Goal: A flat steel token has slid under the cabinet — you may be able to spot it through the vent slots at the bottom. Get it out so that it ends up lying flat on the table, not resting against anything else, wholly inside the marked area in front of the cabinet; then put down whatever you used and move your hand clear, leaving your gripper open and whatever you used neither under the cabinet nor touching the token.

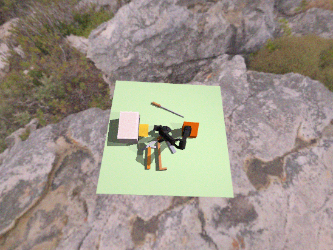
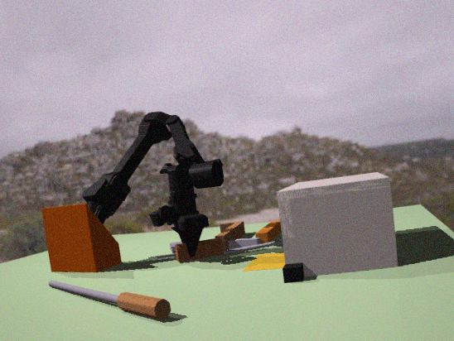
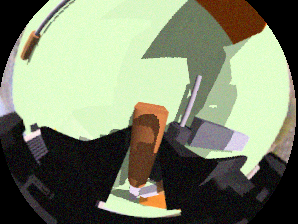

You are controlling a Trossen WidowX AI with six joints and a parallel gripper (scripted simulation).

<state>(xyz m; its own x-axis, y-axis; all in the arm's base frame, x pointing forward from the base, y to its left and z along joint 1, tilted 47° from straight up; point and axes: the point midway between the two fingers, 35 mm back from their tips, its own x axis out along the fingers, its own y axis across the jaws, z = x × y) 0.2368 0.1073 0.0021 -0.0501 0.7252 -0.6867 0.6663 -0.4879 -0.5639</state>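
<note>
Now: gripper tip 100 mm to the right of the grey bar and 90 mm past it. Round my gripper tip: grey token 380 mm ahead, 10 mm to the left, 10 mm below; orange bar 260 mm to the left, 120 mm ahead.
</note>
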